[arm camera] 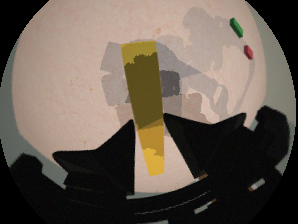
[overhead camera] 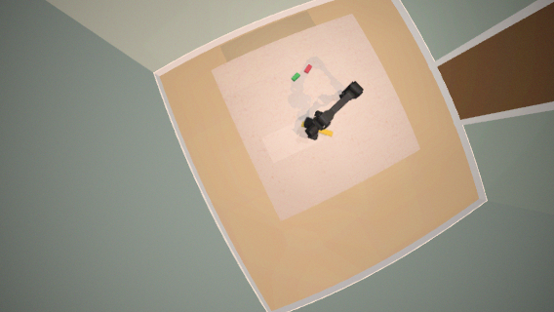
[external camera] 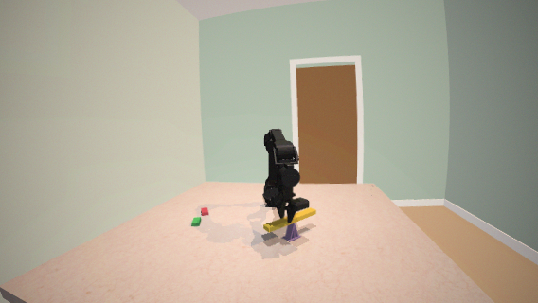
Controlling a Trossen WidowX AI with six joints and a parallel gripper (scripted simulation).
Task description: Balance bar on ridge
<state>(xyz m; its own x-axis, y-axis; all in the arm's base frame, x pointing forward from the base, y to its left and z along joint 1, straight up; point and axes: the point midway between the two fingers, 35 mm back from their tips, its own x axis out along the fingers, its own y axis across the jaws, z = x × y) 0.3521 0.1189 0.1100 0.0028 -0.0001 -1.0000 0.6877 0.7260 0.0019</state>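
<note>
The long yellow bar lies 20 mm behind my gripper tip and 20 mm to the left of it. Round my gripper tip: small green block 70 mm behind, 410 mm to the right, 70 mm below; small red block 190 mm behind, 440 mm to the right, 70 mm below.
</note>
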